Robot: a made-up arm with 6 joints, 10 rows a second.
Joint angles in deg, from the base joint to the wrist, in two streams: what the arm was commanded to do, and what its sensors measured. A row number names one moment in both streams.
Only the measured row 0 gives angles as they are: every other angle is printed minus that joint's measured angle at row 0.
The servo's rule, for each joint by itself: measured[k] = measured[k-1] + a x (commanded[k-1-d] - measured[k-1]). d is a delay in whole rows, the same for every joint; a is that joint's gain. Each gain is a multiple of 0.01, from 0.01 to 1. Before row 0 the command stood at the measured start. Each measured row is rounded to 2 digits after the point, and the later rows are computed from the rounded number. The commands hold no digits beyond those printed.
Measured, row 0: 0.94 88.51 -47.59 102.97 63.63 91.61
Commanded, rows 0 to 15: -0.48 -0.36 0.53 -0.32 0.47 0.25; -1.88 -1.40 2.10 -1.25 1.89 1.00; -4.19 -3.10 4.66 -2.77 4.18 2.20; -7.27 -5.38 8.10 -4.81 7.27 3.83; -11.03 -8.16 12.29 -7.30 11.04 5.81; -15.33 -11.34 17.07 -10.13 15.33 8.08; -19.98 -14.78 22.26 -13.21 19.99 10.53; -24.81 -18.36 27.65 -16.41 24.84 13.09; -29.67 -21.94 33.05 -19.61 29.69 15.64; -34.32 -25.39 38.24 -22.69 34.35 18.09; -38.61 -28.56 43.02 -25.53 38.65 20.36; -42.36 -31.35 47.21 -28.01 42.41 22.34; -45.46 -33.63 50.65 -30.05 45.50 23.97; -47.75 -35.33 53.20 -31.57 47.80 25.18; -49.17 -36.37 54.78 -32.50 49.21 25.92; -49.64 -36.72 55.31 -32.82 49.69 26.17
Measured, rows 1 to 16: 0.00 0.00 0.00 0.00 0.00 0.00; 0.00 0.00 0.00 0.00 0.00 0.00; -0.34 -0.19 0.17 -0.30 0.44 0.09; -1.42 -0.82 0.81 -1.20 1.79 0.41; -3.36 -2.01 2.08 -2.69 4.01 1.04; -6.10 -3.76 4.07 -4.70 7.04 2.02; -9.55 -6.05 6.78 -7.17 10.76 3.35; -13.60 -8.80 10.18 -9.98 15.01 5.01; -18.07 -11.91 14.17 -13.05 19.64 6.94; -22.79 -15.26 18.62 -16.24 24.48 9.09; -27.61 -18.73 23.38 -19.44 29.33 11.38; -32.31 -22.19 28.28 -22.53 34.00 13.73; -36.72 -25.50 33.14 -25.38 38.32 16.05; -40.67 -28.54 37.78 -27.88 42.12 18.25; -44.02 -31.19 42.03 -29.94 45.26 20.25; -46.63 -33.34 45.72 -31.49 47.62 21.98
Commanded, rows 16 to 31: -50.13 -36.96 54.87 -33.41 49.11 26.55; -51.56 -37.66 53.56 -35.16 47.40 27.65; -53.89 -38.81 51.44 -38.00 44.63 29.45; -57.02 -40.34 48.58 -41.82 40.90 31.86; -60.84 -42.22 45.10 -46.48 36.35 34.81; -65.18 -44.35 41.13 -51.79 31.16 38.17; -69.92 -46.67 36.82 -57.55 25.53 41.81; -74.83 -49.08 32.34 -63.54 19.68 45.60; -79.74 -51.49 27.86 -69.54 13.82 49.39; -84.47 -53.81 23.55 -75.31 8.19 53.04; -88.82 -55.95 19.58 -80.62 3.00 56.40; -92.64 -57.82 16.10 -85.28 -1.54 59.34; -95.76 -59.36 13.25 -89.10 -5.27 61.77; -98.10 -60.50 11.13 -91.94 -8.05 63.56; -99.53 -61.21 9.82 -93.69 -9.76 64.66; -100.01 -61.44 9.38 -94.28 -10.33 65.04
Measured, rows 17 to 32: -48.41 -34.92 48.71 -32.45 49.10 23.36; -49.27 -35.86 50.89 -32.80 49.65 24.34; -49.87 -36.43 52.20 -33.38 49.15 25.11; -51.05 -37.07 52.65 -35.07 47.52 26.00; -53.04 -37.97 52.25 -37.85 44.83 27.21; -55.83 -39.20 51.04 -41.62 41.18 28.84; -59.34 -40.77 49.08 -46.24 36.69 30.93; -63.43 -42.63 46.46 -51.51 31.55 33.46; -67.97 -44.73 43.28 -57.25 25.95 36.38; -72.77 -46.99 39.67 -63.23 20.12 39.61; -77.65 -49.33 35.77 -69.22 14.26 43.03; -82.42 -51.66 31.74 -75.01 8.61 46.53; -86.90 -53.89 27.73 -80.34 3.39 49.98; -90.92 -55.93 23.89 -85.03 -1.19 53.26; -94.31 -57.71 20.38 -88.90 -4.98 56.24; -96.96 -59.16 17.33 -91.79 -7.84 58.80
